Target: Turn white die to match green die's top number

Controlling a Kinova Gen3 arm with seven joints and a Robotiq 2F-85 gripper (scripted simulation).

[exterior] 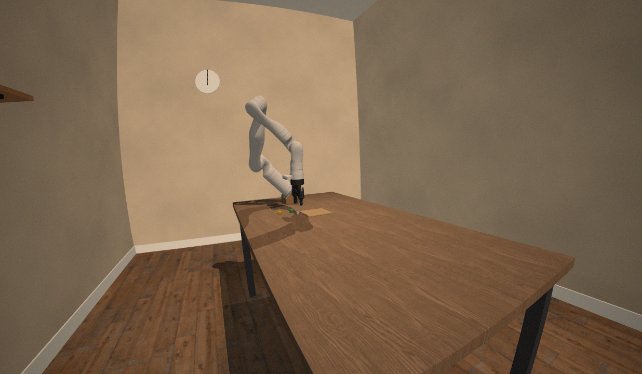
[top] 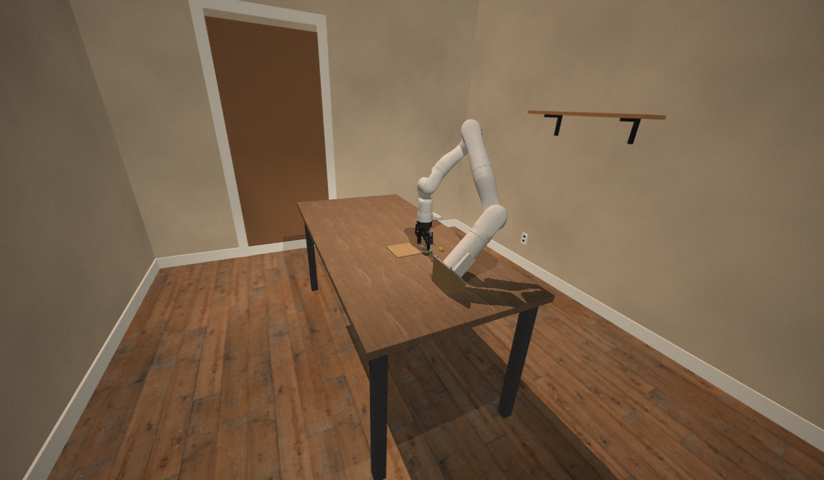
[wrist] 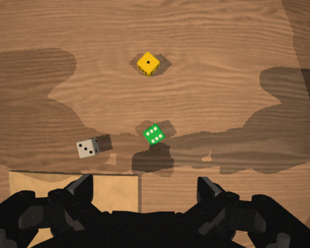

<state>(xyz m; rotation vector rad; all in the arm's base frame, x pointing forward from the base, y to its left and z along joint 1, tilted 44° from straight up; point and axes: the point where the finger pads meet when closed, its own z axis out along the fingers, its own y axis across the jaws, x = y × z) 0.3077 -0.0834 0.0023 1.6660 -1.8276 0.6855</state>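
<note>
Now: the green die 10 mm behind my hand, 40 mm to the right of it and 40 mm below it. Round my hand: tan mat 80 mm ahead, 70 mm to the left, 40 mm below; then white die 60 mm ahead, 30 mm to the right, 40 mm below; then yellow die 10 mm behind, 110 mm to the right, 40 mm below.
</note>
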